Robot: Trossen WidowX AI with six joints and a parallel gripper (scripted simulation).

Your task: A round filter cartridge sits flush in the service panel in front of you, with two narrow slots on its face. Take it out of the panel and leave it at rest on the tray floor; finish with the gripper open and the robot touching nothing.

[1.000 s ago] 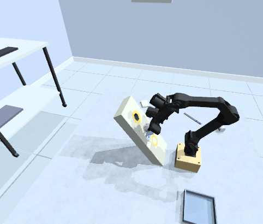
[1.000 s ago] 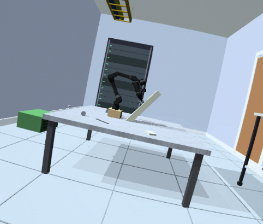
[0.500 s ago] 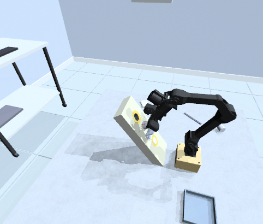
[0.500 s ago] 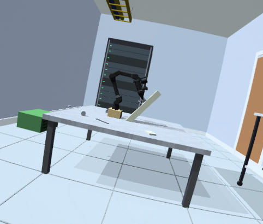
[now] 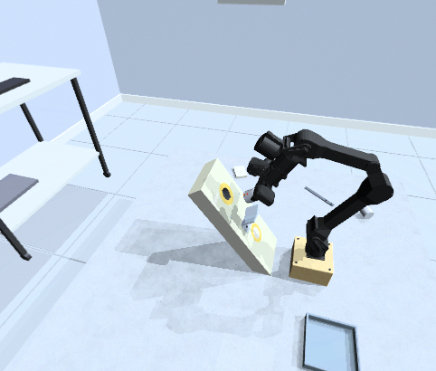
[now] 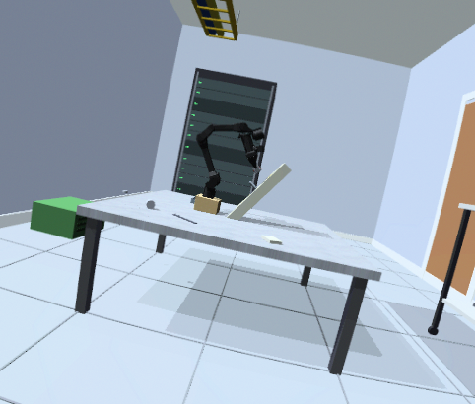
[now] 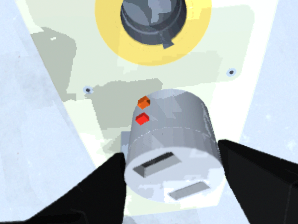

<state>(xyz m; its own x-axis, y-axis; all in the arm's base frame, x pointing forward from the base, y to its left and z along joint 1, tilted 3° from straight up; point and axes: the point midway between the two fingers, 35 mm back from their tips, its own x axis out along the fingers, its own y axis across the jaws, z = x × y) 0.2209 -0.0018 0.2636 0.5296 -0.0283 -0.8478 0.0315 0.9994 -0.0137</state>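
The tray is 30 cm below my gripper tip, 30 cm behind it and 29 cm to the left of it. The rest, counted from my gripper tip: round filter cartridge right at my gripper tip; white flat block 50 cm to the right, 30 cm below, 13 cm ahead; grey bracket 12 cm below, 1 cm ahead.
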